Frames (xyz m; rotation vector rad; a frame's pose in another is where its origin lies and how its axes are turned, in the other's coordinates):
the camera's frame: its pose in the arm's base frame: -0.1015 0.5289 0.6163 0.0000 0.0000 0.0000
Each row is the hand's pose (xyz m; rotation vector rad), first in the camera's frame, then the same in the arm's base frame.
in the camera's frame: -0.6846 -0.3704 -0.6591 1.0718 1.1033 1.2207
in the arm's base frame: -0.7861 0.1585 -0.0428 1.0718 1.1033 1.2207
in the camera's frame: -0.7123 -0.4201 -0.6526 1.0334 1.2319 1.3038
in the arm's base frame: -0.8138 0.1088 -0.0363 1.0334 1.2319 1.3038
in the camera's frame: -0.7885 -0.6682 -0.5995 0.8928 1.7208 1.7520
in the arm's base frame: -0.8900 -0.1393 0.0168 0.8928 1.7208 1.7520
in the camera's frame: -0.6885 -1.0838 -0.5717 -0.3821 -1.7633 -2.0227
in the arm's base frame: -0.7900 -0.5549 0.0446 -0.3821 -1.7633 -2.0227
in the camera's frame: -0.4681 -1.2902 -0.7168 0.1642 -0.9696 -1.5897
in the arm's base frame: -0.5696 -0.7613 -0.1005 0.1642 -0.9696 -1.5897
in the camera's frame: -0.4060 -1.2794 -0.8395 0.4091 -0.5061 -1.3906
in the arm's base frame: -0.5075 -0.7505 -0.2232 0.4091 -0.5061 -1.3906
